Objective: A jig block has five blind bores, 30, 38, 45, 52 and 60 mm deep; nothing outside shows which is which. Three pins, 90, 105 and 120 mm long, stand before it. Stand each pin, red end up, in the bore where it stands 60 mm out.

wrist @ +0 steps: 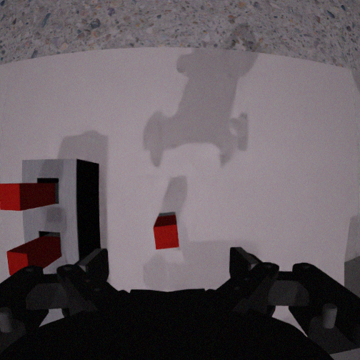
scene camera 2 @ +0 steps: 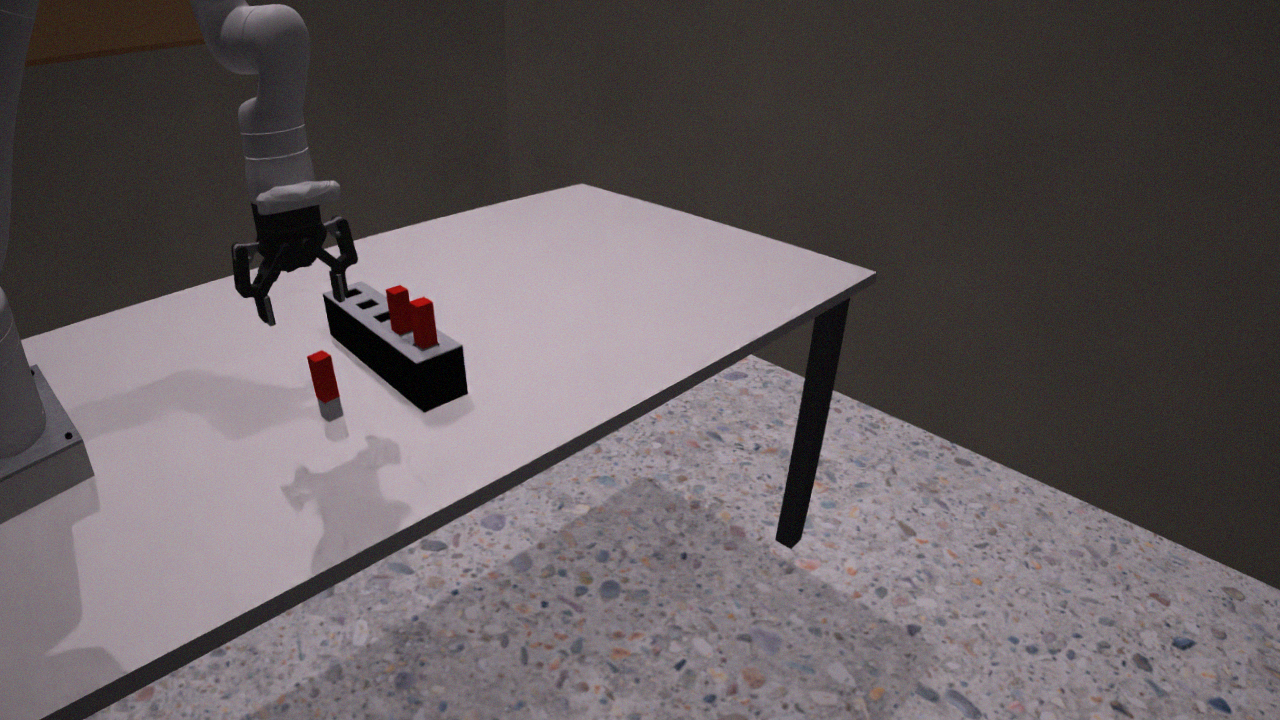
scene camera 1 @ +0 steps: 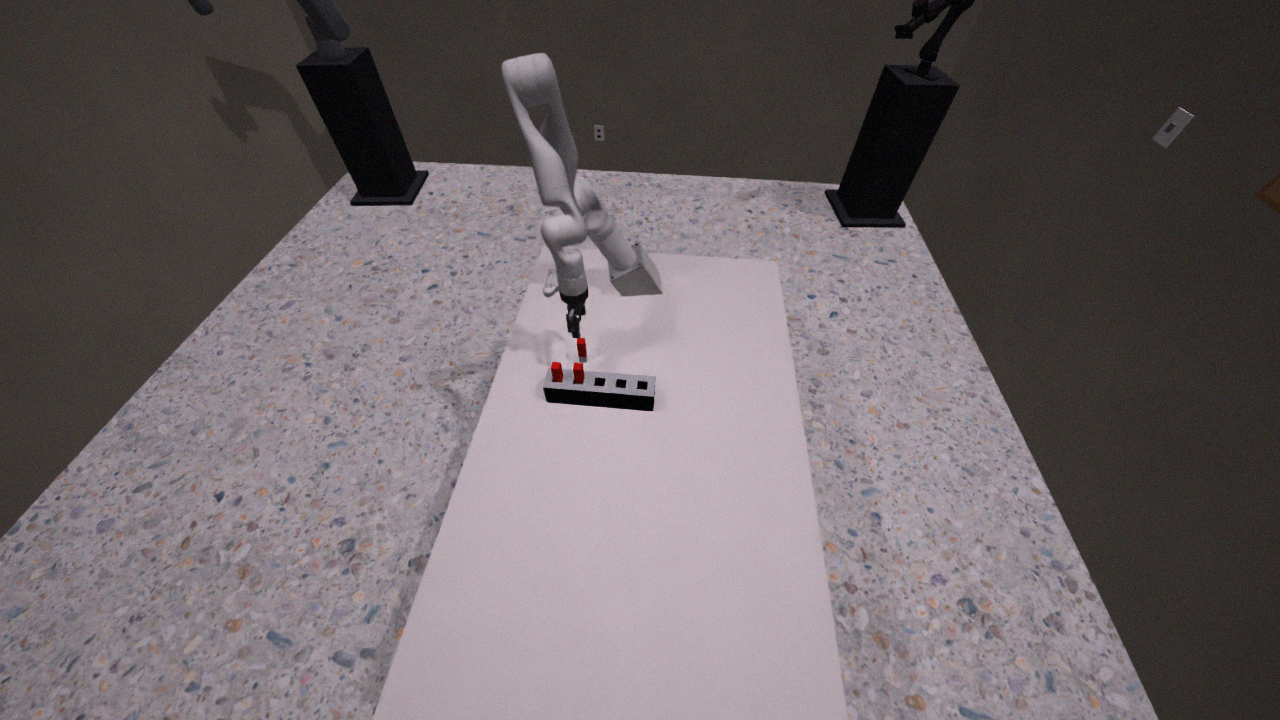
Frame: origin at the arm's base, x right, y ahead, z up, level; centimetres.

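Where they show: gripper, fingertip midpoint: (scene camera 2: pixel 305 311) (scene camera 1: pixel 579 325); arm's base, origin of the base link: (scene camera 2: pixel 3 424) (scene camera 1: pixel 624 261).
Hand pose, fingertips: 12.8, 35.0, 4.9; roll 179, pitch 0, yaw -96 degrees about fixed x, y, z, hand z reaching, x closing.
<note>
Things, the pixels of their top centre, and the offset from my fingertips, as dx, dy, dz. Level surfaces: height alone.
- jig block, middle of its top: (scene camera 2: pixel 385 316) (scene camera 1: pixel 599 381) -5.9, +14.4, -7.8
- second pin, middle of its top: (scene camera 2: pixel 396 289) (scene camera 1: pixel 577 366) -0.3, +13.6, -1.8
- third pin, middle of its top: (scene camera 2: pixel 318 356) (scene camera 1: pixel 580 340) +0.2, +0.4, -6.3
- white table, its level: dz -15.3
The jig block (scene camera 1: pixel 617 398) (scene camera 2: pixel 380 356) (wrist: pixel 69 215) has a grey top and black sides. One pin (scene camera 1: pixel 556 371) (scene camera 2: pixel 424 322) (wrist: pixel 30 195) stands red end up in the end bore. A second pin (scene camera 1: pixel 578 373) (scene camera 2: pixel 399 309) (wrist: pixel 37 252) stands red end up in the bore beside it; both show red parts of similar height above the top. The other three bores are empty. A third pin (scene camera 1: pixel 581 347) (scene camera 2: pixel 323 377) (wrist: pixel 166 234) stands upright on the table, red end up, apart from the block. My gripper (scene camera 1: pixel 574 334) (scene camera 2: pixel 303 310) (wrist: pixel 168 262) is open and empty, above the third pin.
The white table (scene camera 1: pixel 626 537) (scene camera 2: pixel 626 259) (wrist: pixel 280 125) carries the block and the arm's base (scene camera 1: pixel 637 273) (scene camera 2: pixel 44 465). The block lies close to one side of the gripper in the wrist view. Two black pedestals (scene camera 1: pixel 362 125) (scene camera 1: pixel 895 143) stand far back on the floor.
</note>
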